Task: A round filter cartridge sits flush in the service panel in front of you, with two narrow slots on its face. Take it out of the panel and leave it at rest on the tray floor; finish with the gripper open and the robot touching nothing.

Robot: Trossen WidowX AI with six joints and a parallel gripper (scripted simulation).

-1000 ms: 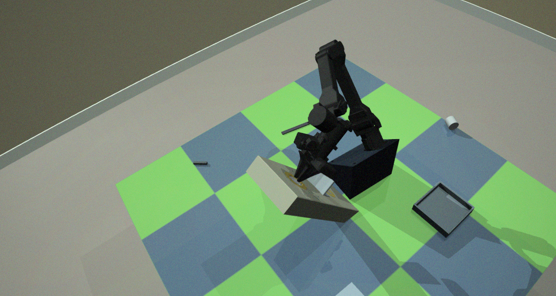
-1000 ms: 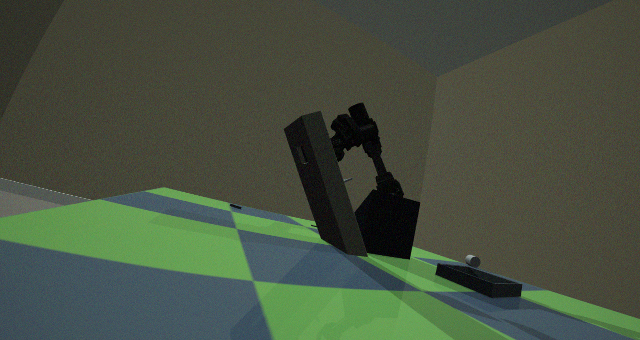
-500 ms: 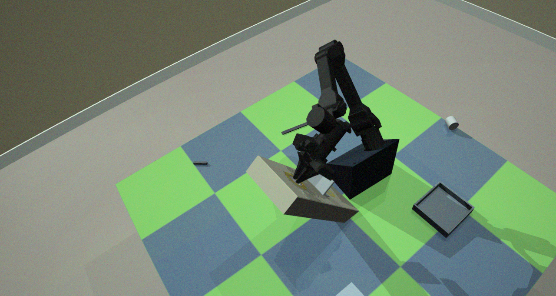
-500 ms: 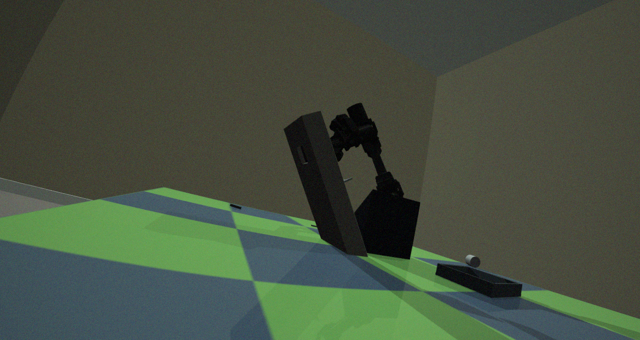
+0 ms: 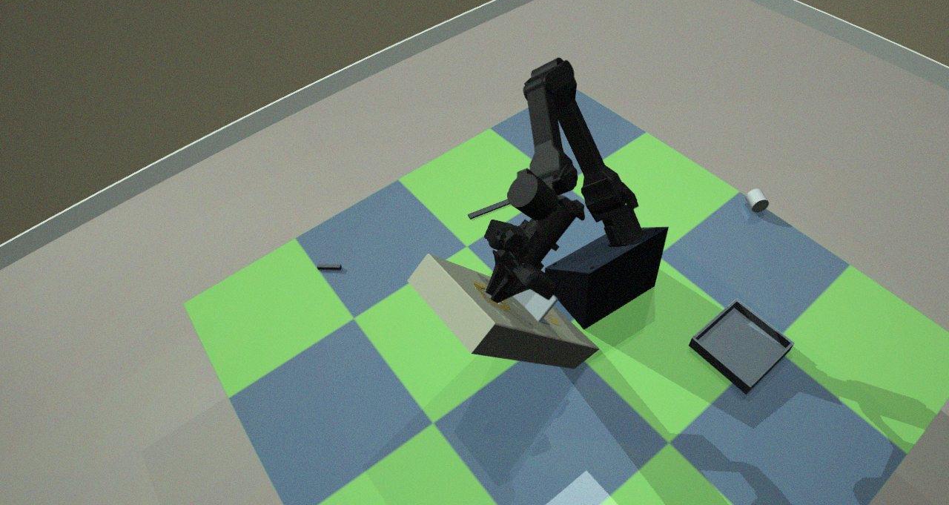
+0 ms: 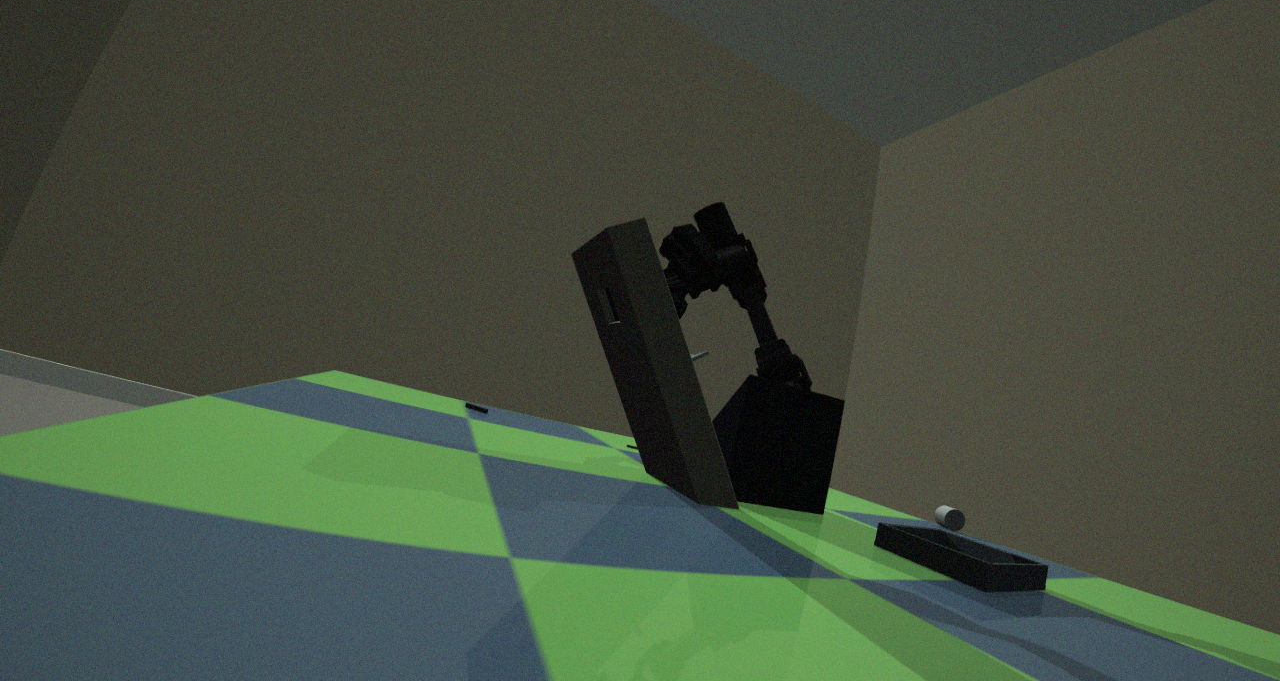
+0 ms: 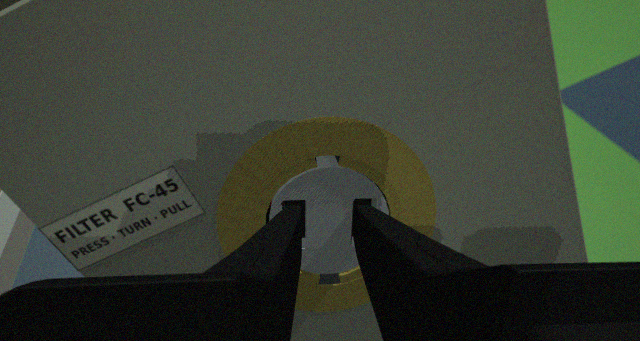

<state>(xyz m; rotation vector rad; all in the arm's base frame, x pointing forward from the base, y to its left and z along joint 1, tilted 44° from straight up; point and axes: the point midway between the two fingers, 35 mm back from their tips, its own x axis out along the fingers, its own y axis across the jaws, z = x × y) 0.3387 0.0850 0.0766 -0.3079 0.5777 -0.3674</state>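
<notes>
Right now my gripper tip is 1 cm short of the grey round filter cartridge and 1 cm above it. Round my gripper tip: dark tray (43 cm behind, 27 cm to the left, 27 cm below); pale grey flap (10 cm below, 9 cm behind); short black piece (49 cm to the right, 27 cm below, 16 cm ahead).
</notes>
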